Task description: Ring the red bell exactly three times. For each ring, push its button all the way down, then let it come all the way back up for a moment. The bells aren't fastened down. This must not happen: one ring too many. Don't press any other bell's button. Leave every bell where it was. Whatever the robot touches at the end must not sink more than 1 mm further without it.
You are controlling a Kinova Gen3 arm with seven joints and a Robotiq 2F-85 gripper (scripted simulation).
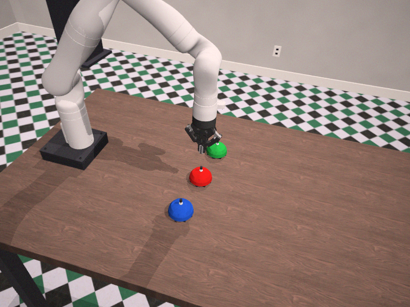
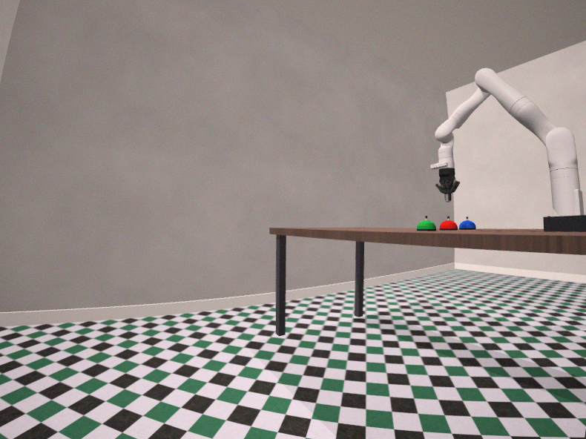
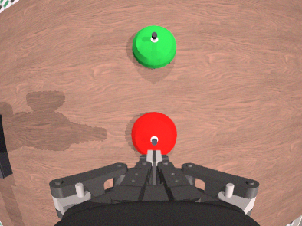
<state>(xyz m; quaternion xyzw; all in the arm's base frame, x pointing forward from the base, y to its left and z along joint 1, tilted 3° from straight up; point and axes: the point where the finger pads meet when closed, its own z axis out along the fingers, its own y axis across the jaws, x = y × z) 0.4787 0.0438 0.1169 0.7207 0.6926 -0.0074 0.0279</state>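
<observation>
Right now my hand is 11 cm above the red bell. The rest, counted from my hand: green bell (16 cm to the left, 11 cm below, 1 cm ahead); then blue bell (16 cm to the right, 11 cm below, 1 cm behind).
</observation>
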